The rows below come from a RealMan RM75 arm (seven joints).
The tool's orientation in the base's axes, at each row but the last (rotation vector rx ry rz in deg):
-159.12, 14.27, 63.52
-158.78, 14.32, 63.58
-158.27, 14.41, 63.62
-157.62, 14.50, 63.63
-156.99, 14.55, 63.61
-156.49, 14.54, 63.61
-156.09, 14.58, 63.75
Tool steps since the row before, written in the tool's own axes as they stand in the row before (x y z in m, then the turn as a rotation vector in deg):
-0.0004, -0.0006, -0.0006, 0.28, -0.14, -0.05
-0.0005, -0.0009, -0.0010, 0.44, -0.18, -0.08
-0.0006, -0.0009, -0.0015, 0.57, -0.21, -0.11
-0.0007, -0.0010, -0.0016, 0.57, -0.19, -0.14
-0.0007, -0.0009, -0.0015, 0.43, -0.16, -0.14
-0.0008, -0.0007, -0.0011, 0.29, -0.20, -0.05
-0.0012, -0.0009, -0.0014, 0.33, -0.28, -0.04
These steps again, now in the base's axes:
0.0002, 0.0005, 0.0007, 0.26, 0.10, -0.15
0.0005, 0.0007, 0.0011, 0.40, 0.12, -0.23
0.0008, 0.0006, 0.0016, 0.52, 0.13, -0.30
0.0008, 0.0007, 0.0017, 0.54, 0.10, -0.28
0.0007, 0.0006, 0.0016, 0.43, 0.08, -0.19
0.0003, 0.0005, 0.0014, 0.28, 0.16, -0.15
0.0003, 0.0006, 0.0019, 0.32, 0.23, -0.17

